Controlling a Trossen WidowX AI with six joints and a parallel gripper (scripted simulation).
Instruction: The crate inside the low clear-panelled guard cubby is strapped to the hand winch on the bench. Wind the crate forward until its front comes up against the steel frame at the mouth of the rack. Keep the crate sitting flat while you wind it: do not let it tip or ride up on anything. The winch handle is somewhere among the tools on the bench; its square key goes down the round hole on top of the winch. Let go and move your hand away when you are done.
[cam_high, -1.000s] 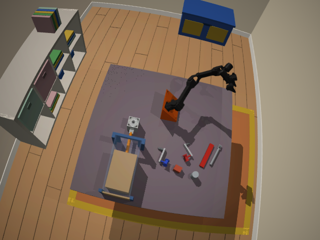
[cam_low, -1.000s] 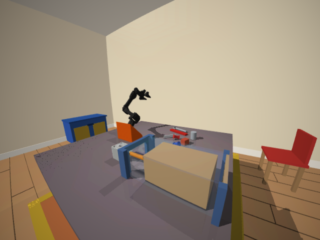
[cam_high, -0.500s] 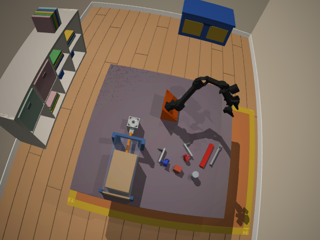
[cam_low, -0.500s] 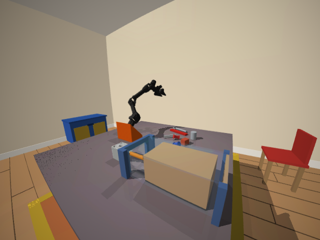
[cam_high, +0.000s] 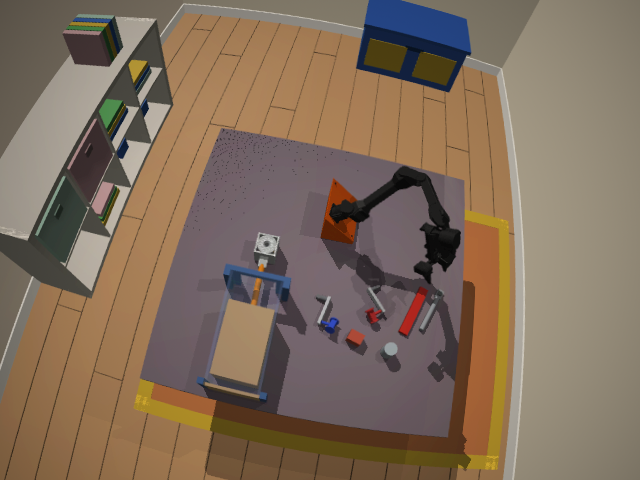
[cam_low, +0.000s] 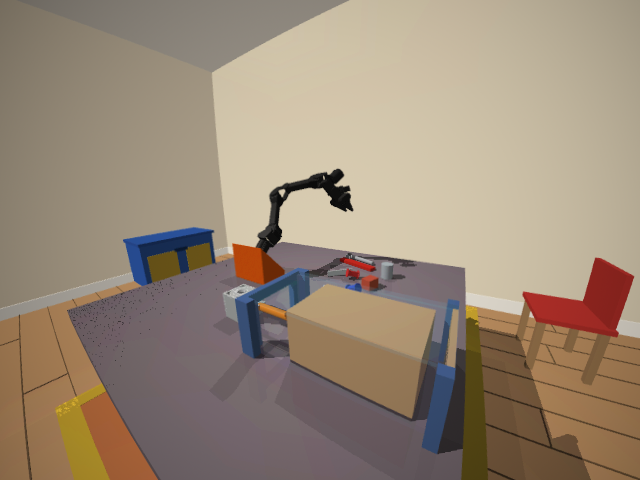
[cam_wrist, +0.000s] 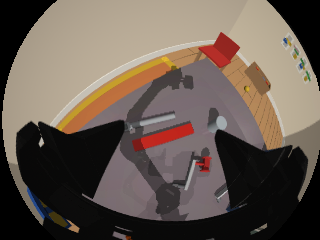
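The winch handle lies 6 cm ahead of my gripper tip, 16 cm to the right of it and 28 cm below it. From my gripper tip the other things lie so: red bar (4 cm ahead, 1 cm to the left, 29 cm below); then red grip (11 cm ahead, 16 cm to the right, 28 cm below); then blue grip (21 cm ahead, 33 cm to the right, 27 cm below).
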